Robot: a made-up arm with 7 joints.
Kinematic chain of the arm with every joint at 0, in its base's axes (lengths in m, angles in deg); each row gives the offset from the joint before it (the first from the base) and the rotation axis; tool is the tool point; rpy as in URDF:
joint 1: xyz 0 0 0 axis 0.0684 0.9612 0.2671
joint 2: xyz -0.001 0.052 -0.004 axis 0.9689 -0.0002 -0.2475
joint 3: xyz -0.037 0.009 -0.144 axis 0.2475 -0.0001 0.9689
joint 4: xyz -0.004 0 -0.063 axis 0.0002 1 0
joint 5: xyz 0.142 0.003 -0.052 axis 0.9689 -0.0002 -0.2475
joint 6: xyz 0.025 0 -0.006 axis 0.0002 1 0
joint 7: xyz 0.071 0 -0.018 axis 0.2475 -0.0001 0.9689
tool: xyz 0 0 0 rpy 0 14.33 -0.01
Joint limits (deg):
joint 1: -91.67..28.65
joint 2: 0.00..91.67
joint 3: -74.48..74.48
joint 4: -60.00..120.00
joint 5: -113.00..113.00
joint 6: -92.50..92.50
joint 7: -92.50..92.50
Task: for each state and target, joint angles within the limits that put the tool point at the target. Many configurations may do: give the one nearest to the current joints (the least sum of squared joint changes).
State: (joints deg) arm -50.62 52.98 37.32 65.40 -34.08 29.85 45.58
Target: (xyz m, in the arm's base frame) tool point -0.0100 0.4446 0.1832
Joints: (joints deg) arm -87.31 90.15 74.48 43.54 -36.48 -4.28 45.58
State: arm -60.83 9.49 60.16 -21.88 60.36 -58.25 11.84
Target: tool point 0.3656 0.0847 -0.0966
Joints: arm -54.18 0.00 41.33 19.82 72.63 -52.80 11.84
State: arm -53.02 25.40 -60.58 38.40 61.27 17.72 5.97
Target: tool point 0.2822 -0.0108 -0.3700
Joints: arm -49.22 1.51 -60.66 77.90 58.36 7.01 5.97
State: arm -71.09 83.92 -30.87 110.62 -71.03 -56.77 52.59
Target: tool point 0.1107 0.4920 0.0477
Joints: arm -60.30 87.93 -27.95 97.10 -71.53 -21.05 52.59
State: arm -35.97 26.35 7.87 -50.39 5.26 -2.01 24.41
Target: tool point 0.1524 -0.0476 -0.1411
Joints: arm -7.56 22.30 -40.13 -36.88 5.28 0.32 24.41
